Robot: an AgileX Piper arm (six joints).
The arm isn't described. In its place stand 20 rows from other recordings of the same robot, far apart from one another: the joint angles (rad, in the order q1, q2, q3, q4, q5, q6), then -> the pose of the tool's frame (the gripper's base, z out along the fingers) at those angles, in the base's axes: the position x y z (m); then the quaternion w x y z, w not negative.
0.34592 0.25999 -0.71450 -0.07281 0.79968 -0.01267 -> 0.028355, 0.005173, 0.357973, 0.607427, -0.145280, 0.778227, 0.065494
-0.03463 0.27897 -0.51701 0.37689 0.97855 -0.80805 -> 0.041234, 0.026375, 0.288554, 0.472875, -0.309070, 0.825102, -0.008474
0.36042 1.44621 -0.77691 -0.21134 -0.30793 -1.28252 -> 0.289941, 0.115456, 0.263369, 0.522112, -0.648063, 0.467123, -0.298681
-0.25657 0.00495 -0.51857 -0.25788 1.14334 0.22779 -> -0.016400, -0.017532, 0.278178, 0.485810, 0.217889, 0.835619, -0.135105
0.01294 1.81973 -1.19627 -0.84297 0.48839 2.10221 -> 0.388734, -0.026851, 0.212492, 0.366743, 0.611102, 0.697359, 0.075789
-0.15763 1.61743 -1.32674 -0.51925 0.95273 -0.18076 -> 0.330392, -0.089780, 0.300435, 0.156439, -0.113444, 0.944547, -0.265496
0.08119 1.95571 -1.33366 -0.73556 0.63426 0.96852 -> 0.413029, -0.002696, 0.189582, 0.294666, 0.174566, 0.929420, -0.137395
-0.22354 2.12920 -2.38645 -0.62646 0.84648 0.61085 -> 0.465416, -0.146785, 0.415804, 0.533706, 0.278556, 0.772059, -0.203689
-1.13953 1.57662 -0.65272 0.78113 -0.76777 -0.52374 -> 0.085711, -0.292719, 0.215193, 0.420308, 0.567620, 0.528850, -0.470603
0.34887 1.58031 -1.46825 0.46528 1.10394 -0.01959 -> 0.299217, 0.147637, 0.347148, 0.173766, -0.118757, 0.943608, 0.255550
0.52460 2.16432 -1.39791 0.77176 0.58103 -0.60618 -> 0.359545, 0.248310, 0.119460, 0.153472, -0.254902, 0.922284, 0.246704
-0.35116 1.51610 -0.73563 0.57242 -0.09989 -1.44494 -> 0.284280, -0.109379, 0.211761, 0.364360, -0.217338, 0.859337, -0.285563
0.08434 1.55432 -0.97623 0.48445 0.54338 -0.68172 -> 0.311566, 0.048330, 0.233744, 0.297131, -0.196709, 0.929954, 0.090576
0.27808 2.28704 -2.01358 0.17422 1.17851 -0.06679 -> 0.461287, 0.146845, 0.198001, 0.093079, -0.145576, 0.980490, 0.093723
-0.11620 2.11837 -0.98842 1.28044 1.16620 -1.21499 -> 0.329802, 0.042199, 0.095479, 0.078571, -0.060290, 0.855968, 0.507455
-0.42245 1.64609 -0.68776 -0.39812 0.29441 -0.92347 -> 0.247083, -0.122292, 0.141717, 0.095491, -0.406426, 0.887136, -0.196694
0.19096 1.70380 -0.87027 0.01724 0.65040 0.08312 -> 0.285054, 0.056073, 0.154063, 0.085315, -0.047317, 0.995074, 0.017616
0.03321 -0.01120 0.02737 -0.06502 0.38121 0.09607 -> 0.052437, -0.000459, 0.170472, 0.589633, 0.008136, 0.807561, 0.010558
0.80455 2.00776 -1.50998 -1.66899 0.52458 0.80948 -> 0.356643, 0.305162, 0.255258, 0.544493, -0.491662, 0.639134, -0.230876
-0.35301 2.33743 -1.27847 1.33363 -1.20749 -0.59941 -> 0.363641, -0.222093, 0.089479, 0.463534, 0.525834, 0.555274, -0.447556
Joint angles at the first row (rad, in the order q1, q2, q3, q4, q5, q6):
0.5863, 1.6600, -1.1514, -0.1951, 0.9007, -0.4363
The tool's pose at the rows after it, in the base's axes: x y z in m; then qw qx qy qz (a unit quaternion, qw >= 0):
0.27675, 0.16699, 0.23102, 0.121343, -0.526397, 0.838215, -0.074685
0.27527, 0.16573, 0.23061, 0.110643, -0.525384, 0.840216, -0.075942
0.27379, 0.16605, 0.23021, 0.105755, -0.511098, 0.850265, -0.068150
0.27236, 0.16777, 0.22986, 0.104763, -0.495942, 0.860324, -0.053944
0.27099, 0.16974, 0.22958, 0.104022, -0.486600, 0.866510, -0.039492
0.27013, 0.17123, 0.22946, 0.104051, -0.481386, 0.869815, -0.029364
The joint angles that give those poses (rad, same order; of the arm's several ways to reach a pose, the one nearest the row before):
0.5863, 1.6600, -1.1513, -0.1951, 0.9171, -0.4344
0.5863, 1.6600, -1.1514, -0.1951, 0.9390, -0.4325
0.5863, 1.6600, -1.1513, -0.1786, 0.9498, -0.4066
0.5863, 1.6600, -1.1514, -0.1481, 0.9509, -0.3855
0.5862, 1.6600, -1.1513, -0.1154, 0.9499, -0.3793
0.5863, 1.6600, -1.1514, -0.0923, 0.9479, -0.3784

